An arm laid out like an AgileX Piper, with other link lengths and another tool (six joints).
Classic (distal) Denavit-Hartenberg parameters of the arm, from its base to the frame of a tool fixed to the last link. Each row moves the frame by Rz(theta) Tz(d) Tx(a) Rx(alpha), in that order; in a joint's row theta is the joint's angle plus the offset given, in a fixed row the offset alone. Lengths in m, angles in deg.
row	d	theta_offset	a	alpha
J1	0.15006	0	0	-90
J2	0	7.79	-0.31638	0
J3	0	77.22	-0.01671	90
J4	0.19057	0	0	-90
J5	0	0	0	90
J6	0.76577	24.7	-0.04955	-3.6
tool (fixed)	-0.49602	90	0	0
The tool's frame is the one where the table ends.
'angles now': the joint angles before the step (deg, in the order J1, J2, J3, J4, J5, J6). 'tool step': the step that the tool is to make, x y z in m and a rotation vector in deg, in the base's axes. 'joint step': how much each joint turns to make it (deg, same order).
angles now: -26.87, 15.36, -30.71, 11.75, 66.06, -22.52
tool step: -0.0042, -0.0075, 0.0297, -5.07, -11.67, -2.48
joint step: -0.02, -9.39, 0.63, -1.20, -4.37, 1.93
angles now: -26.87, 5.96, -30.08, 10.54, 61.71, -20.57
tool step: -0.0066, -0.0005, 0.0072, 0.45, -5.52, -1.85
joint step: 0.00, -4.82, 0.46, -0.12, -0.92, 3.39
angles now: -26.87, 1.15, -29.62, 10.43, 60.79, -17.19
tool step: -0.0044, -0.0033, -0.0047, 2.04, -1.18, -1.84
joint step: 0.01, -1.32, 0.57, -0.70, 0.11, 3.34
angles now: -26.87, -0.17, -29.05, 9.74, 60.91, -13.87
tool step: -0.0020, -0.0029, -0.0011, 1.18, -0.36, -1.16
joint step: 0.00, -0.02, -0.01, -0.58, -0.04, 1.90
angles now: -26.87, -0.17, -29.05, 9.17, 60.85, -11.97
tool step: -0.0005, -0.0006, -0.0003, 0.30, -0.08, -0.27
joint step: 0.00, 0.00, -0.02, -0.12, 0.02, 0.46
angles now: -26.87, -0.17, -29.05, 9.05, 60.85, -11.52
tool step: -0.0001, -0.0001, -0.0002, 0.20, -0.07, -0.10
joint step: 0.00, -0.01, 0.01, 0.01, -0.01, 0.23
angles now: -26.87, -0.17, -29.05, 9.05, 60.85, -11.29
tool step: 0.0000, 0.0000, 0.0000, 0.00, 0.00, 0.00
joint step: 0.00, 0.00, 0.00, 0.00, 0.00, 0.00
